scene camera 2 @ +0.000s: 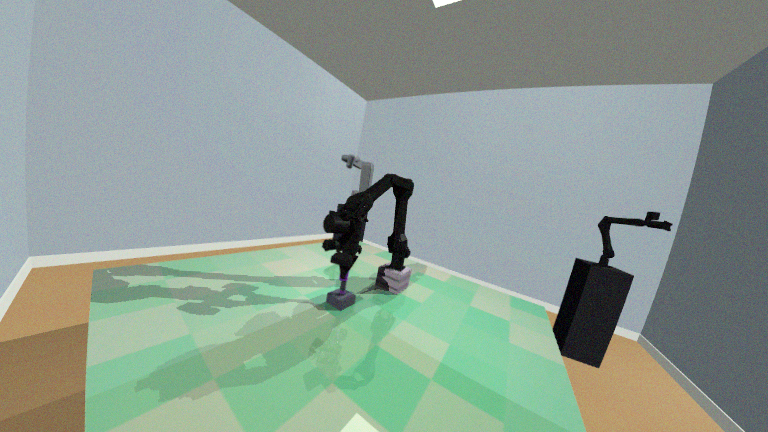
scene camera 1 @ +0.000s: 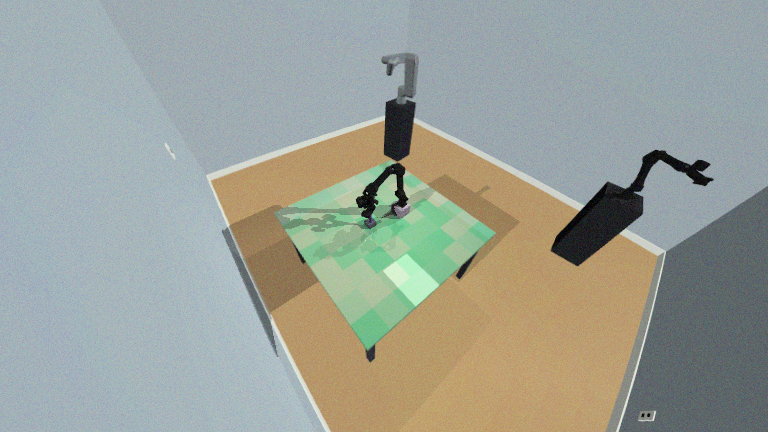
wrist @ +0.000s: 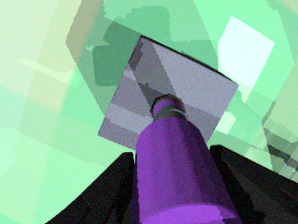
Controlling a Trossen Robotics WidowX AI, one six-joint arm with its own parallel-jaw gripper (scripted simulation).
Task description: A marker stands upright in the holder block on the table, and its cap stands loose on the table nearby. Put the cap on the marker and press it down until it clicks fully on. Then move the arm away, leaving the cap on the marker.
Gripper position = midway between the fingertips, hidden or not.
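Note:
The gripper (scene camera 2: 343, 276) is visible; a further view shows the gripper (wrist: 172, 158) as well.

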